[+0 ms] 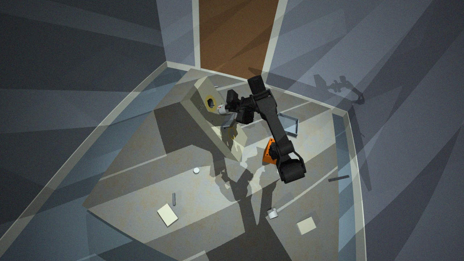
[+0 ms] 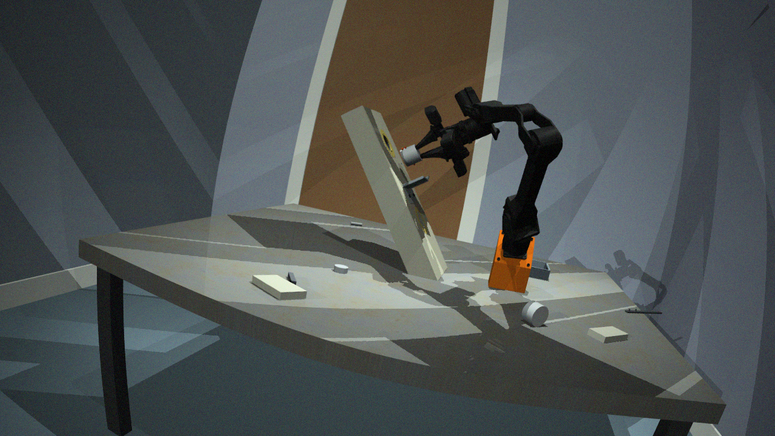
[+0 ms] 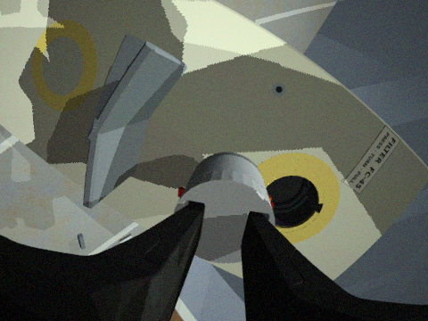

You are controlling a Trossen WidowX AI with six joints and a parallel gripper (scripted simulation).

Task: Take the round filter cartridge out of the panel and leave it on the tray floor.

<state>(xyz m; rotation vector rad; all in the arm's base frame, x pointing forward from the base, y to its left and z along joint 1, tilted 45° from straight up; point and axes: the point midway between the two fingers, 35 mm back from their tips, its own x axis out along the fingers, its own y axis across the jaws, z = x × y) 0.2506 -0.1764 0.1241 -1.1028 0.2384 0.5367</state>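
Now: gripper tip 1 cm short of the round grey filter cartridge and 1 cm above it. Also, from my gripper tip: grey tray: 39 cm behind, 27 cm below, 23 cm to the right.
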